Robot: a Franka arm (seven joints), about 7 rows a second.
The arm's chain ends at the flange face. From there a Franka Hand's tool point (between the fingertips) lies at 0.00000 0.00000 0.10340 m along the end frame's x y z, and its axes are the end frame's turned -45 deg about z.
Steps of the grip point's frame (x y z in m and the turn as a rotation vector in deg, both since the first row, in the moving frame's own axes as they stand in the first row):
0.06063, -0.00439, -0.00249, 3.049, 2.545, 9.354
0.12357, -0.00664, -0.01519, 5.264, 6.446, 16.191
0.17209, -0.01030, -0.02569, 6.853, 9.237, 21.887
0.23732, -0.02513, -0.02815, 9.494, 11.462, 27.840
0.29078, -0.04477, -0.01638, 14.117, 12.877, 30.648
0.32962, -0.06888, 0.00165, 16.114, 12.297, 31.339
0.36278, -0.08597, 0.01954, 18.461, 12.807, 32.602
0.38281, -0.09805, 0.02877, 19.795, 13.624, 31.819
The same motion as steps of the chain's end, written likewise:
0.03983, -0.03882, -0.00224, 3.956, -0.356, 9.354
0.07911, -0.07759, -0.01411, 8.280, 0.836, 16.191
0.10759, -0.10964, -0.02364, 11.377, 1.686, 21.887
0.14132, -0.16077, -0.02475, 14.818, 1.392, 27.840
0.16652, -0.20465, -0.01082, 19.088, -0.877, 30.648
0.17934, -0.24675, 0.00790, 20.090, -2.699, 31.339
0.19148, -0.27854, 0.02718, 22.110, -3.998, 32.602
0.19724, -0.29863, 0.03750, 23.631, -4.364, 31.819

